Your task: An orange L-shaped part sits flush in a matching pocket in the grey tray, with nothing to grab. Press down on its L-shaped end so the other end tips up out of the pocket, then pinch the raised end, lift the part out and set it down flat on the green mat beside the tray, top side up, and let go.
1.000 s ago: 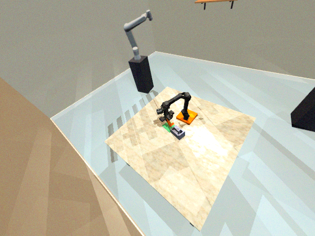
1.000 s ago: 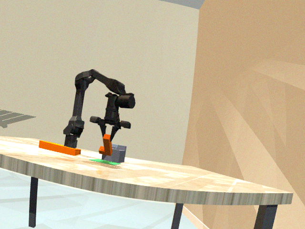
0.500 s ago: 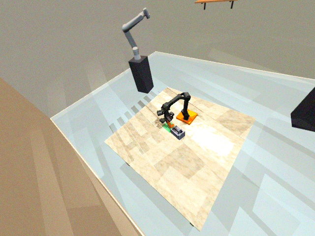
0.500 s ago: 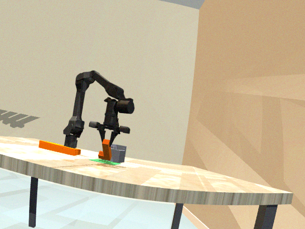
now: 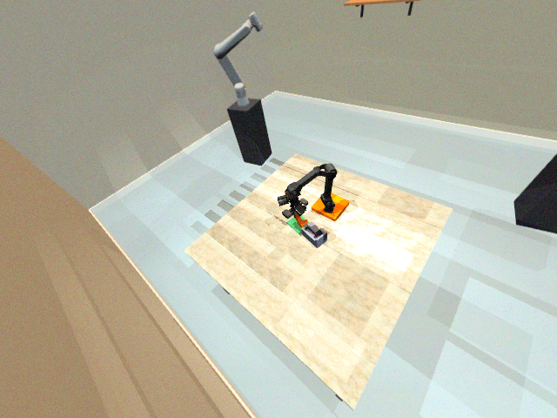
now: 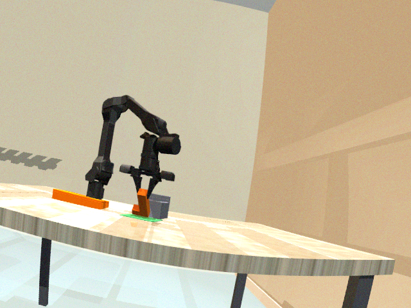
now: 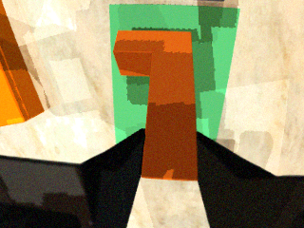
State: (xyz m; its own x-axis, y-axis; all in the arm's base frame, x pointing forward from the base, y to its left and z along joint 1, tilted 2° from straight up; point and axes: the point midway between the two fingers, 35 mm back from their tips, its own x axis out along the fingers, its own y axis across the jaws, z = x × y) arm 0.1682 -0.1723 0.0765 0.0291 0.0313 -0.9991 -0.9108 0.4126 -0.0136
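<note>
Right now the orange L-shaped part is 3 cm to the left of my gripper tip and 3 cm below it. Round my gripper tip: green mat 9 cm below, 2 cm to the left, 1 cm ahead.
</note>
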